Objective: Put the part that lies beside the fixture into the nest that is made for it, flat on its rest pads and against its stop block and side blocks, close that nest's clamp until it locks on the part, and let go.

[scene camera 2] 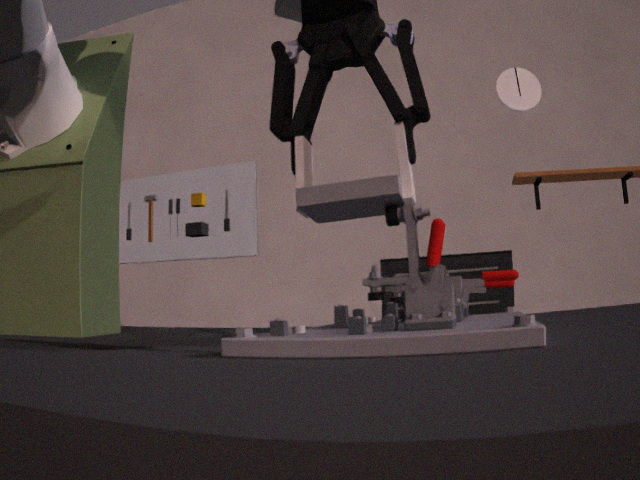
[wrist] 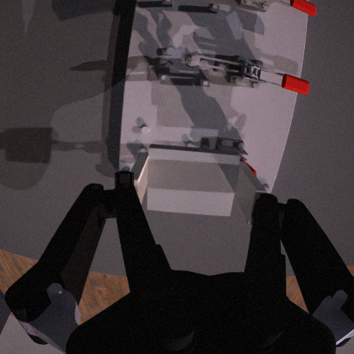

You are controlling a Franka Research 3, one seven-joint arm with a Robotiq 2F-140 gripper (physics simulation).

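Note:
My gripper (scene camera 2: 352, 149) (wrist: 192, 170) is shut on a light grey U-shaped part (scene camera 2: 348, 197) (wrist: 190, 202), one finger at each upright wall, and holds it in the air above the fixture plate (scene camera 2: 382, 345) (wrist: 270, 120), its base down. The nearest clamp stands open, with its arm (scene camera 2: 412, 248) upright next to the part in the scene view and its red handle (scene camera 2: 435, 242) raised. In the wrist view the part hides most of this clamp. Small grey blocks (scene camera 2: 356, 324) (scene camera 2: 279, 327) and a pale round pad (scene camera 2: 299, 329) stand on the plate.
Other clamps have red handles (scene camera 2: 499, 275) (wrist: 296, 83) (wrist: 303, 6) pointing outward, with a lowered clamp arm (wrist: 220, 62). A green machine housing (scene camera 2: 98, 248) stands at the left. A dark panel (scene camera 2: 491, 258) shows behind the fixture. A tool board (scene camera 2: 237, 206) and a shelf (scene camera 2: 578, 176) are on the wall.

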